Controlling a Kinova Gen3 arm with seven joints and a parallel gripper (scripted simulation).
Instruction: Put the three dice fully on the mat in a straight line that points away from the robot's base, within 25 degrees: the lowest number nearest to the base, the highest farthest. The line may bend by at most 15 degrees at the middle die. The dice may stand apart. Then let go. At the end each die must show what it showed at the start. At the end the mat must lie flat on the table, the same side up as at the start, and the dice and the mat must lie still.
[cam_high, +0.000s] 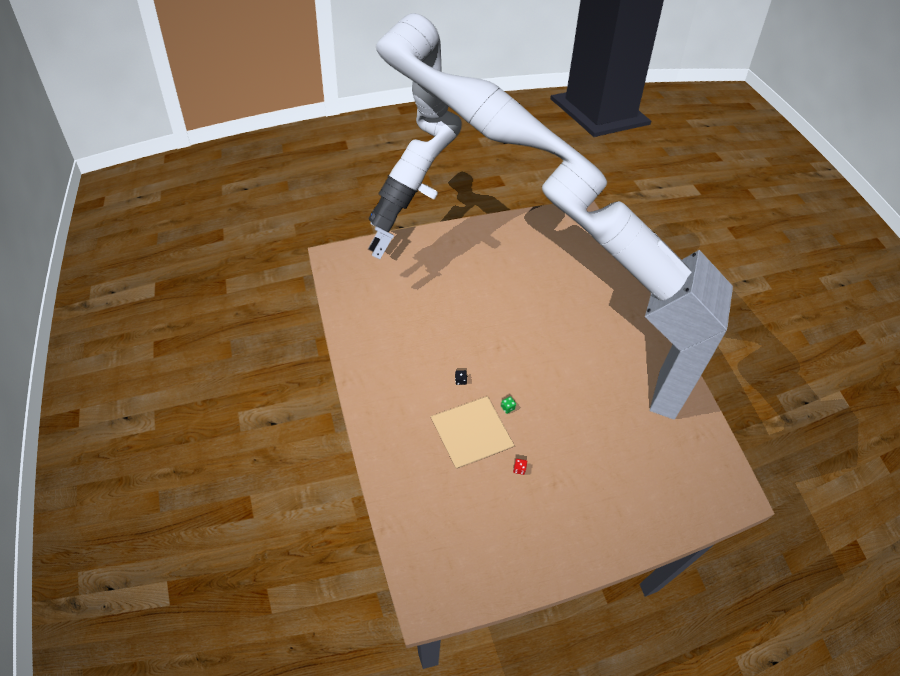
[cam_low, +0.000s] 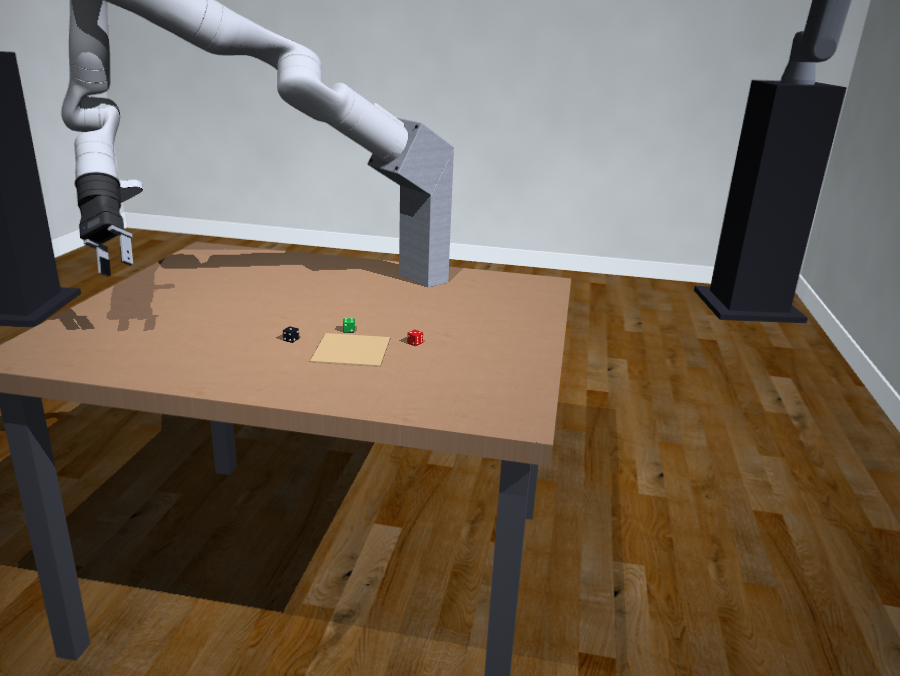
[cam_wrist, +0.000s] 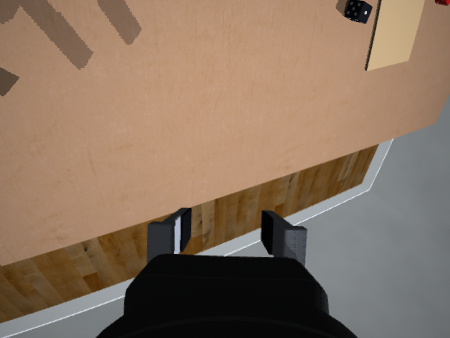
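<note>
Right now my hand is 70 mm past the black die, 310 mm to the right of it and 170 mm above it. Round my hand: green die: 130 mm behind, 430 mm to the left, 170 mm below; tan mat: 30 mm behind, 450 mm to the left, 180 mm below; red die: 70 mm behind, 570 mm to the left, 170 mm below.
</note>
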